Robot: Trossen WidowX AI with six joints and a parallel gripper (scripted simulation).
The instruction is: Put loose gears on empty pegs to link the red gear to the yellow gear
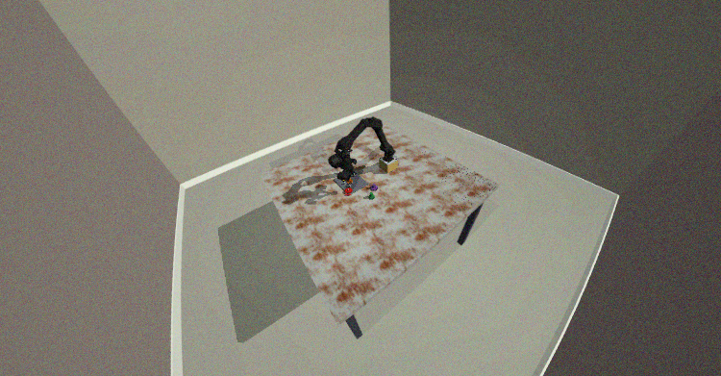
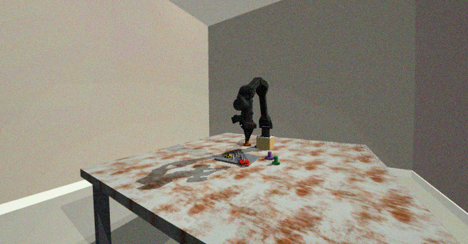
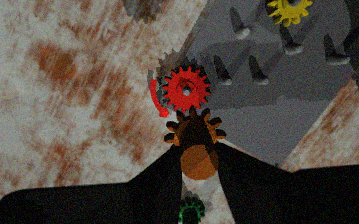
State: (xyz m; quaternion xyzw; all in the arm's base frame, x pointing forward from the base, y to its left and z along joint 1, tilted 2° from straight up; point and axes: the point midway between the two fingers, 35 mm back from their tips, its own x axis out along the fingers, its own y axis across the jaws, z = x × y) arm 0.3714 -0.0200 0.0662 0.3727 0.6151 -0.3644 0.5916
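Now: the red gear 1 cm ahead of my gripper tip, 1 cm to the right of it and 11 cm below it. From my gripper tip the other things lie so: red arrow 3 cm ahead, 1 cm to the left, 12 cm below; yellow gear 5 cm behind, 13 cm to the right, 11 cm below; orange gear 1 cm below.
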